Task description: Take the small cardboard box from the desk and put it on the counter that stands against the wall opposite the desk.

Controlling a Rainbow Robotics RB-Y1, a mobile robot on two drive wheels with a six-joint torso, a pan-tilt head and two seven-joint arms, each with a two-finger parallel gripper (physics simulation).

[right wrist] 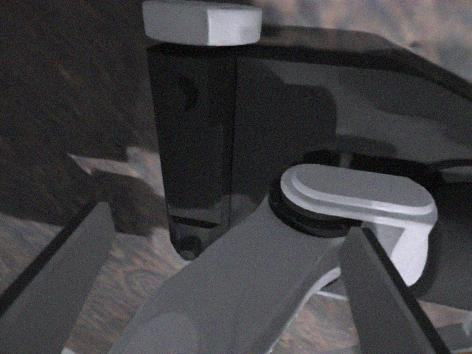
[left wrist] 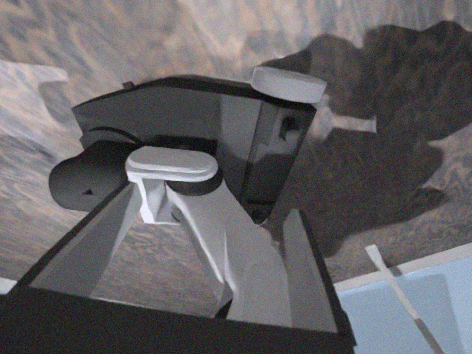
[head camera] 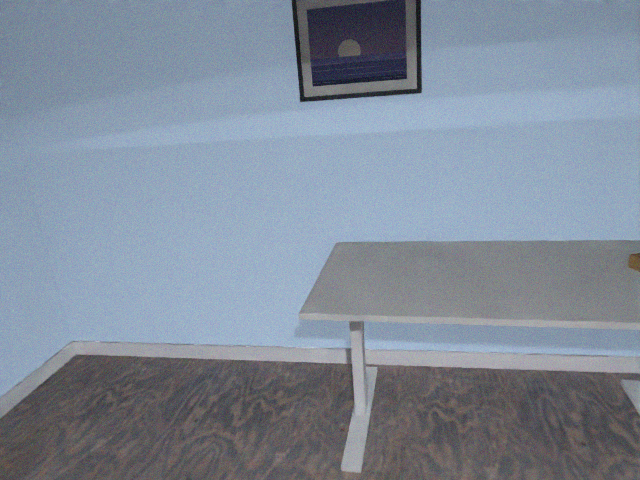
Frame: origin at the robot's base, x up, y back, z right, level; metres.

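Seen in the pictures: left gripper, between the fingertips: (left wrist: 214, 204); right gripper, between the fingertips: (right wrist: 229, 229).
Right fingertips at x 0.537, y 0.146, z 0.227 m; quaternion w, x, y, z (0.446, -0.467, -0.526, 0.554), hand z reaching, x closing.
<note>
A point is followed by its place in that frame.
A light grey desk (head camera: 465, 281) @[z 1.294, x 0.721, y -1.051 m] stands against the blue wall at the right in the head view. A small part of a yellow-brown object (head camera: 634, 261) @[z 1.846, x 0.752, y -0.736 m], which looks like the cardboard box, shows on the desk top at the right edge of that view; the rest of it is cut off. The counter does not show in these views. My left gripper (left wrist: 214, 204) @[z -0.241, x 0.535, y 0.175 m] is open, with no object between its fingers. My right gripper (right wrist: 229, 229) @[z 0.227, x 0.537, y 0.146 m] is open too, with no object between its fingers. Both are away from the desk, over my own base and the floor.
The desk's left leg (head camera: 358, 366) @[z 0.999, x 0.286, y -1.381 m] has a long foot (head camera: 355, 444) on the wood floor (head camera: 206, 413) @[z 0.411, x 0.001, y -1.854 m]. A framed sunset picture (head camera: 359, 93) @[z 1.297, x 1.420, y -1.702 m] hangs on the wall. A white skirting board (head camera: 206, 352) @[z 0.565, x 0.043, y -2.334 m] runs along the wall to a room corner at the left.
</note>
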